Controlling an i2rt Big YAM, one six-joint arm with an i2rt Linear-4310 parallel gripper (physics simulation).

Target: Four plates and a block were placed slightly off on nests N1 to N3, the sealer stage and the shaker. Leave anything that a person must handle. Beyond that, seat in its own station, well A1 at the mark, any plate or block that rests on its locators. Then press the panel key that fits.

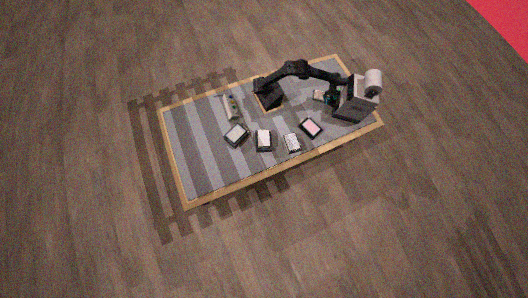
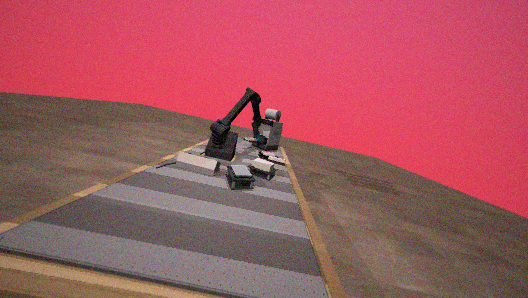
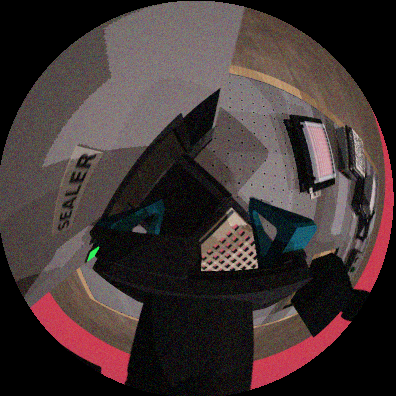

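My gripper (image 1: pixel 329 98) (image 2: pixel 258 138) (image 3: pixel 205 202) is open, low at the sealer stage. Its teal fingers stand on either side of a beige well plate with red wells (image 1: pixel 318 95) (image 3: pixel 229 248). The plate lies on the black stage (image 3: pixel 184 195) in front of the sealer (image 1: pixel 355 105) (image 2: pixel 273 133) and is partly hidden by the gripper body. A pink plate (image 1: pixel 310 127) (image 3: pixel 320 155) sits on the shaker. A white dotted plate (image 1: pixel 291 142) (image 3: pixel 357 150), a pale block (image 1: pixel 263 138) (image 2: pixel 263 164) and a grey-white plate (image 1: pixel 236 133) (image 2: pixel 240 170) sit on the three nests.
The key panel (image 1: pixel 231 106) (image 2: pixel 197 161) with coloured keys stands left of the arm base (image 1: pixel 269 98) (image 2: pixel 221 145). A white roll (image 1: pixel 373 81) (image 2: pixel 273 114) tops the sealer. The table's wooden rim (image 1: pixel 351 138) runs close behind the nests.
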